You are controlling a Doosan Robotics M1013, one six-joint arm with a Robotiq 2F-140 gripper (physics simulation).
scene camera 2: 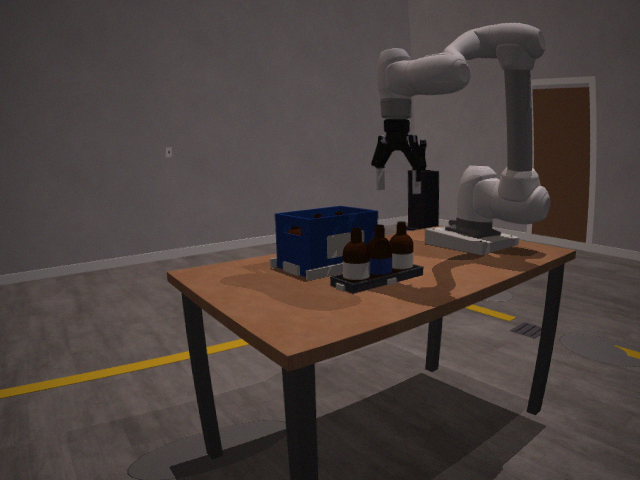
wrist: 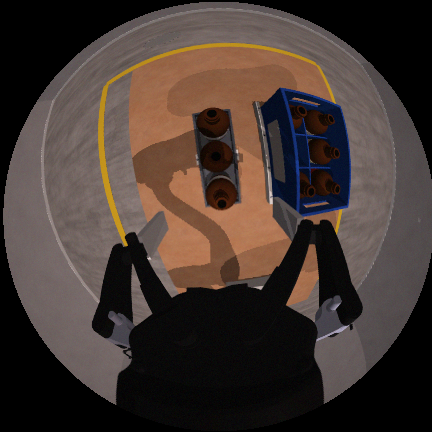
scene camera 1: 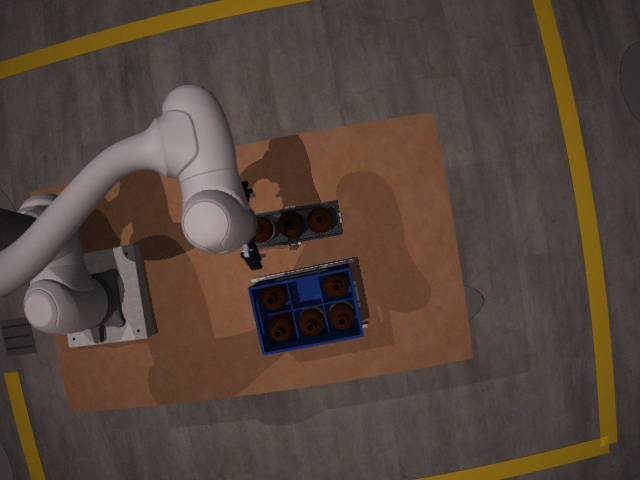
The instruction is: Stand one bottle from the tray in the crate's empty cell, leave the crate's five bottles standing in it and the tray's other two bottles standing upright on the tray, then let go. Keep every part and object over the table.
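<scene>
Three brown bottles stand upright on the dark tray: a white-labelled one nearest the arm base, a blue-labelled one in the middle, a white-labelled one at the far end. The blue crate holds five standing bottles. Its empty cell is the middle one of the row facing the tray; its wall hides it in the wrist view. My gripper is open and empty, high above the tray's arm-side end.
A pale low rail runs along the crate's tray-facing side. The arm's base plate sits at one end of the brown table. A black cabinet stands behind the table.
</scene>
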